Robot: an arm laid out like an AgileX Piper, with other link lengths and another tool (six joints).
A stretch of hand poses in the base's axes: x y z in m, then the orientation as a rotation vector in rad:
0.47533, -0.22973, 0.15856, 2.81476, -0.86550, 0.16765
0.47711, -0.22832, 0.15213, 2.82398, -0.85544, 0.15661
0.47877, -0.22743, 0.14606, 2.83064, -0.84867, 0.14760
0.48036, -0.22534, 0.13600, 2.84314, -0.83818, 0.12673
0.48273, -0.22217, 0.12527, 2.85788, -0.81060, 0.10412
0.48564, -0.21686, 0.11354, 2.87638, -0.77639, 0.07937
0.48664, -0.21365, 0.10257, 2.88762, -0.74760, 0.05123
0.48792, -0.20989, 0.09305, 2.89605, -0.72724, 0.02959
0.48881, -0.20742, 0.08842, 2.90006, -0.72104, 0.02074
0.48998, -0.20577, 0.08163, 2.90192, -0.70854, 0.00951
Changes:
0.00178, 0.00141, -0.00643, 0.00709, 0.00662, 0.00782
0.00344, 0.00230, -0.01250, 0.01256, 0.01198, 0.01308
0.00503, 0.00439, -0.02256, 0.02421, 0.02421, 0.02128
0.00740, 0.00756, -0.03329, 0.03354, 0.03936, 0.04055
0.01031, 0.01287, -0.04502, 0.04534, 0.05570, 0.06466
0.01131, 0.01608, -0.05599, 0.05305, 0.07501, 0.08345
0.01259, 0.01984, -0.06551, 0.05958, 0.08954, 0.09674
0.01348, 0.02231, -0.07014, 0.06338, 0.09501, 0.10096
0.01465, 0.02396, -0.07693, 0.06413, 0.10340, 0.10852

